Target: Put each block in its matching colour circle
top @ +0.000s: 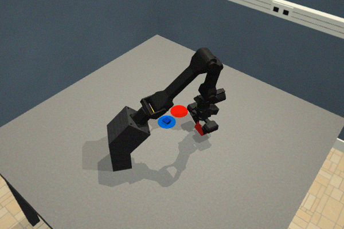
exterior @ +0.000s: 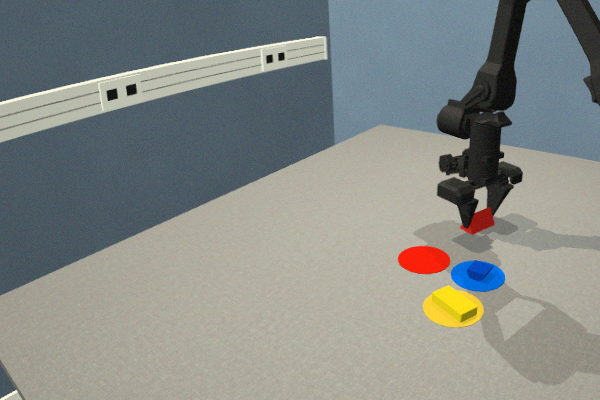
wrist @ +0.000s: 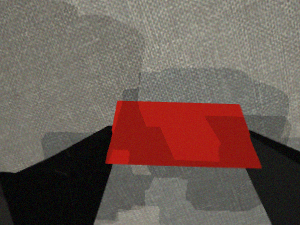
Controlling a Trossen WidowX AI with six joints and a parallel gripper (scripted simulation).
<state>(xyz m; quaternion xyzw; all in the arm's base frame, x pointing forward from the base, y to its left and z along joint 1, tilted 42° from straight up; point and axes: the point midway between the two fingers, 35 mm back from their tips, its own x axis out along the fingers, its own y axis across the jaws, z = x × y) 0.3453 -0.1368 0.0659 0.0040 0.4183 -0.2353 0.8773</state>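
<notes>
The red circle is 16 cm to the left of my hand, 6 cm ahead of it and 4 cm below it. Round my hand: red block (3 cm below); blue block (17 cm to the left, 4 cm behind, 3 cm below); blue circle (17 cm to the left, 4 cm below, 4 cm behind).
</notes>
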